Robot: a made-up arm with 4 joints.
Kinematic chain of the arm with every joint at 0, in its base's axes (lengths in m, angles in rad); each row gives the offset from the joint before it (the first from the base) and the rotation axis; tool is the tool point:
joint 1: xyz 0 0 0.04 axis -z
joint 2: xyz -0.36 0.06 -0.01 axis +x
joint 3: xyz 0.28 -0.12 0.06 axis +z
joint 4: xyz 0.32 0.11 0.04 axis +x
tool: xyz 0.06 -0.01 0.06
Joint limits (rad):
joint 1: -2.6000..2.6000
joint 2: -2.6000..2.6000
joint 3: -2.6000..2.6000
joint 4: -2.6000..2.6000
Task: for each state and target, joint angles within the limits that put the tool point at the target. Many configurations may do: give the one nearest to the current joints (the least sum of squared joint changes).
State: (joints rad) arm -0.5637 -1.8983 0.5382 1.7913
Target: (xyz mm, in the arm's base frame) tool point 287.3 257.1 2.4
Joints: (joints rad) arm -0.0633 -2.6000 -0.1826 1.1458
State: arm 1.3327 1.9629 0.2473 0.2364
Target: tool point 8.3 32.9 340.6
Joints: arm 1.3573 1.1791 1.1856 -0.0088
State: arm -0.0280 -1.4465 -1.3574 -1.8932
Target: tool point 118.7 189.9 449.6
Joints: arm -0.7010 -1.4115 -1.1956 -2.1597
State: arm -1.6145 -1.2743 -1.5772 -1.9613
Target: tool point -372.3 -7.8 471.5
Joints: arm -1.5385 -2.0096 -1.8478 -1.8228
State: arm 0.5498 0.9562 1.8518 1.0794
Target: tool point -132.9 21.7 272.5
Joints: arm 0.8773 1.7271 1.4970 1.2611
